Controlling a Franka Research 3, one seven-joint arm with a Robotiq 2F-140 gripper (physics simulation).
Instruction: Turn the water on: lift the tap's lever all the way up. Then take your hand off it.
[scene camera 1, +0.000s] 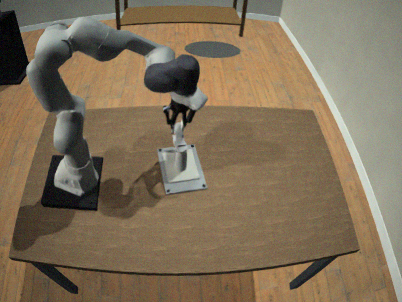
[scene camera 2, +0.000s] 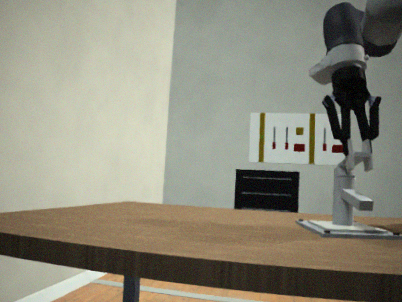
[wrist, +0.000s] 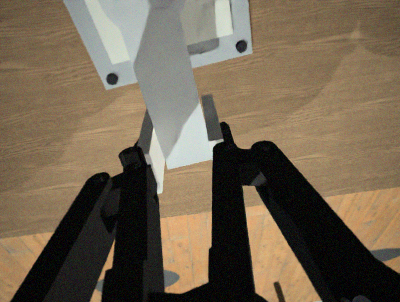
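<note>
The pale grey tap (scene camera 1: 181, 161) (scene camera 2: 343, 200) stands upright on its flat base plate (scene camera 1: 186, 188) (wrist: 94, 50). Its lever (scene camera 2: 357, 157) (wrist: 167, 85) slants upward from the top of the column; how far it is from its upper limit cannot be told. My gripper (scene camera 1: 178, 129) (scene camera 2: 360, 155) (wrist: 183, 117) is shut on the lever's free end, with one pale finger pad on each side of it. The fingers point down from above. The spout (scene camera 2: 358, 199) sticks out lower on the column, below the lever. In scene camera 1, the fingers partly hide the lever's end.
The brown table (scene camera 1: 260, 215) (scene camera 2: 150, 235) bears the tap and the arm's black base (scene camera 1: 72, 200). Behind are a black drawer cabinet (scene camera 2: 267, 187) and a wall board (scene camera 2: 255, 137) with tools. A wooden shelf (scene camera 1: 180, 16) stands beyond the table.
</note>
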